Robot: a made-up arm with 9 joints. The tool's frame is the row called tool.
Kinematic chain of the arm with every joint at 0, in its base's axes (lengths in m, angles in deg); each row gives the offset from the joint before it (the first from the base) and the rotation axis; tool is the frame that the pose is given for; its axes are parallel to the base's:
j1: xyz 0 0 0.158 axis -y
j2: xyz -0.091 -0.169 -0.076 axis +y
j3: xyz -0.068 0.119 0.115 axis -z
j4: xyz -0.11 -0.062 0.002 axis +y
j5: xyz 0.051 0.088 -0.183 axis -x
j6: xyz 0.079 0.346 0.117 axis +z
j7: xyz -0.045 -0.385 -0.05 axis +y
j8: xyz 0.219 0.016 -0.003 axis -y
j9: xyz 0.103 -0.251 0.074 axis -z
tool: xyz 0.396 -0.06 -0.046
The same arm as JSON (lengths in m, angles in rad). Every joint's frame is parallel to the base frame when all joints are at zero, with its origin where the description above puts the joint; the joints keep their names.
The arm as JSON. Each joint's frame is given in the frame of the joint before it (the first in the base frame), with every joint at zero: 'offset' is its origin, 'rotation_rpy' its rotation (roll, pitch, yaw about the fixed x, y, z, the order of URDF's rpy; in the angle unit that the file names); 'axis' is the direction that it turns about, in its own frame. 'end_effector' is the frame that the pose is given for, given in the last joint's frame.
{
  "length_unit": "m",
  "angle_unit": "rad",
  "chain": [
    {
      "id": "j1",
      "offset": [
        0.0,
        0.0,
        0.158
      ],
      "rotation_rpy": [
        0.0,
        0.0,
        0.0
      ],
      "axis": [
        0.0,
        -1.0,
        0.0
      ]
    },
    {
      "id": "j2",
      "offset": [
        -0.091,
        -0.169,
        -0.076
      ],
      "rotation_rpy": [
        0.0,
        0.0,
        0.0
      ],
      "axis": [
        0.0,
        1.0,
        0.0
      ]
    },
    {
      "id": "j3",
      "offset": [
        -0.068,
        0.119,
        0.115
      ],
      "rotation_rpy": [
        0.0,
        0.0,
        0.0
      ],
      "axis": [
        0.0,
        0.0,
        -1.0
      ]
    },
    {
      "id": "j4",
      "offset": [
        -0.11,
        -0.062,
        0.002
      ],
      "rotation_rpy": [
        0.0,
        0.0,
        0.0
      ],
      "axis": [
        0.0,
        1.0,
        0.0
      ]
    },
    {
      "id": "j5",
      "offset": [
        0.051,
        0.088,
        -0.183
      ],
      "rotation_rpy": [
        0.0,
        0.0,
        0.0
      ],
      "axis": [
        -1.0,
        0.0,
        0.0
      ]
    },
    {
      "id": "j6",
      "offset": [
        0.079,
        0.346,
        0.117
      ],
      "rotation_rpy": [
        0.0,
        0.0,
        0.0
      ],
      "axis": [
        0.0,
        0.0,
        1.0
      ]
    },
    {
      "id": "j7",
      "offset": [
        -0.045,
        -0.385,
        -0.05
      ],
      "rotation_rpy": [
        0.0,
        0.0,
        0.0
      ],
      "axis": [
        0.0,
        1.0,
        0.0
      ]
    },
    {
      "id": "j8",
      "offset": [
        0.219,
        0.016,
        -0.003
      ],
      "rotation_rpy": [
        0.0,
        0.0,
        0.0
      ],
      "axis": [
        0.0,
        -1.0,
        0.0
      ]
    },
    {
      "id": "j9",
      "offset": [
        0.103,
        -0.251,
        0.074
      ],
      "rotation_rpy": [
        0.0,
        0.0,
        0.0
      ],
      "axis": [
        0.0,
        0.0,
        -1.0
      ]
    }
  ],
  "end_effector": {
    "offset": [
      0.396,
      -0.06,
      -0.046
    ],
    "rotation_rpy": [
      0.0,
      0.0,
      0.0
    ]
  }
}

